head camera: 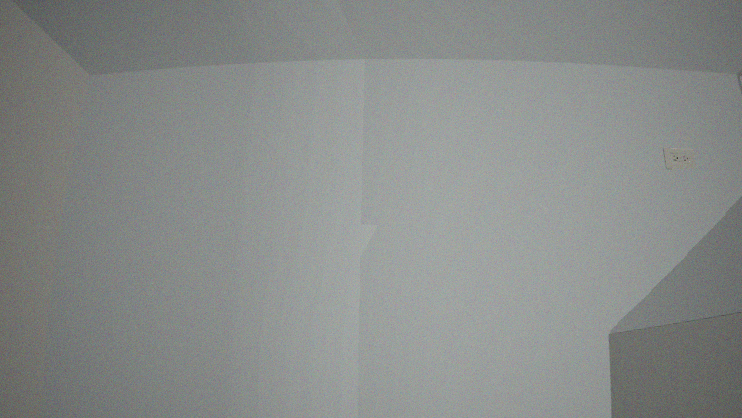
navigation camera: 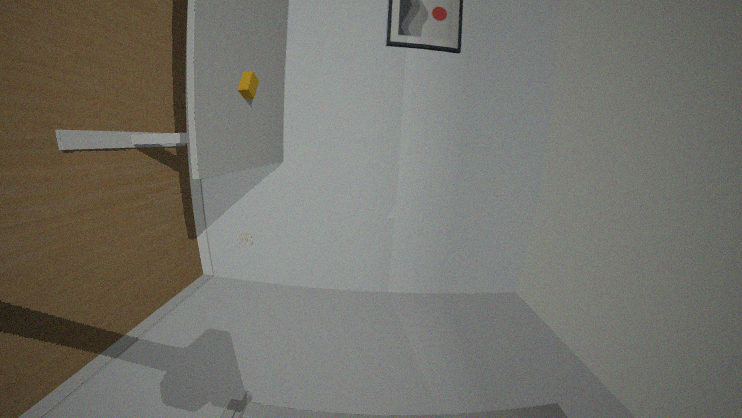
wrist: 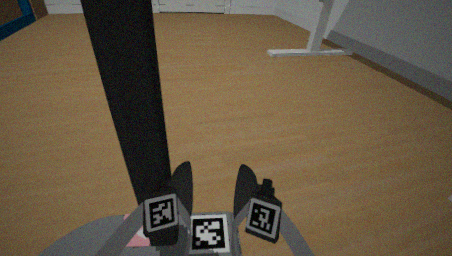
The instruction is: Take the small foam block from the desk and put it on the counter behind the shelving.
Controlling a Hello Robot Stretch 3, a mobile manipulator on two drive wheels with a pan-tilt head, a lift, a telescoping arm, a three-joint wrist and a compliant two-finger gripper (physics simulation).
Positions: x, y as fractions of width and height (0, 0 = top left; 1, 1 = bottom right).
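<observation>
A white desk (navigation camera: 0.31, 0.32) is here in the scene, and the head camera view (head camera: 0.93, 0.87) shows the desk as well. I also see my own gripper (wrist: 0.47, 0.71).
</observation>
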